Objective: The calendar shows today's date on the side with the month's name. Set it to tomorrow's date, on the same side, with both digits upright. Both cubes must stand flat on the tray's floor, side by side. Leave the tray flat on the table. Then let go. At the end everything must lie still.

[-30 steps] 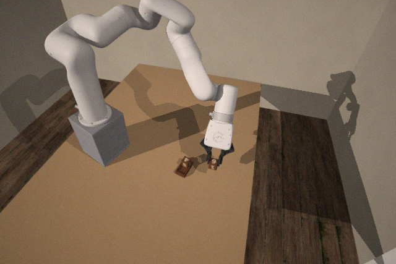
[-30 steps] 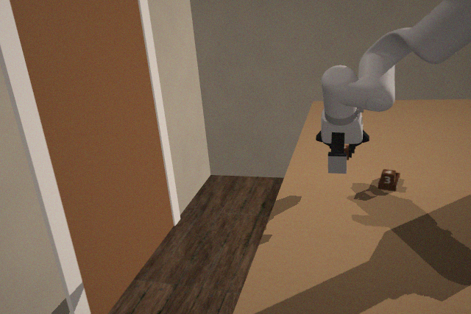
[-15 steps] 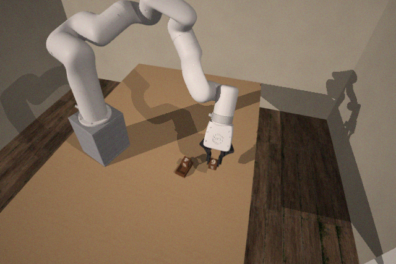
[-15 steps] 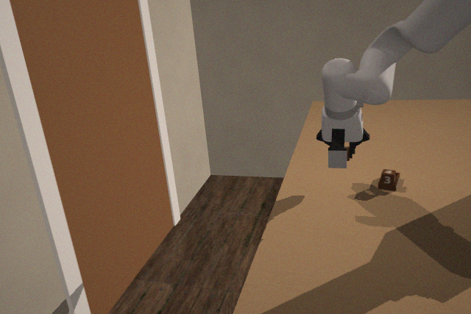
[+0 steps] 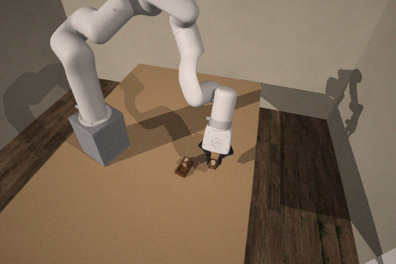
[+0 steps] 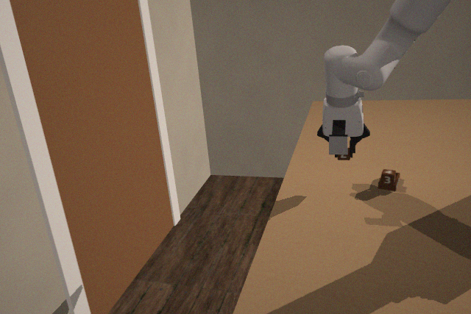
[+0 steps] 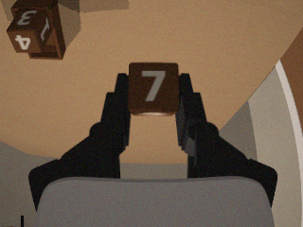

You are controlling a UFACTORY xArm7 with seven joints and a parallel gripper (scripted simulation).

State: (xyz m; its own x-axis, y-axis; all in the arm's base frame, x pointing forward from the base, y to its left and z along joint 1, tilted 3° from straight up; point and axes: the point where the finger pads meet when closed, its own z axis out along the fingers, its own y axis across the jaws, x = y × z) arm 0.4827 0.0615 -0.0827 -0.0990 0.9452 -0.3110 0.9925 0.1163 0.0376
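Right now the digit cube is 2 cm below my hand and 1 cm to the right of it. Also, from my hand: brown calendar tray 12 cm behind, 9 cm below, 2 cm to the right.
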